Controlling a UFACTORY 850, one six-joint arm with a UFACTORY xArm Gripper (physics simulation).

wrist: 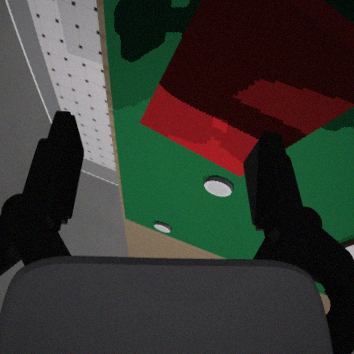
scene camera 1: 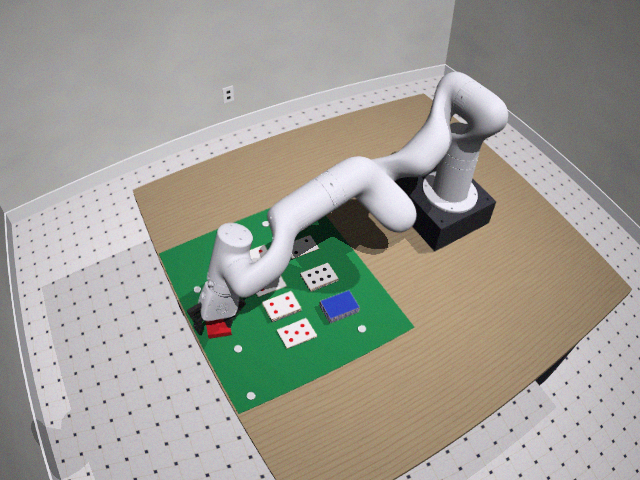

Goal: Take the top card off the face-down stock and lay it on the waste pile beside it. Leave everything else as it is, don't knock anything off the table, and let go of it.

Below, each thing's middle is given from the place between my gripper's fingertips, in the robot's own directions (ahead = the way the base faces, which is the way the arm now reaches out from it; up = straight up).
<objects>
I see the green mat [scene camera 1: 265,366] 22 cm behind my hand, 4 cm below it and 3 cm to the right of it.
</objects>
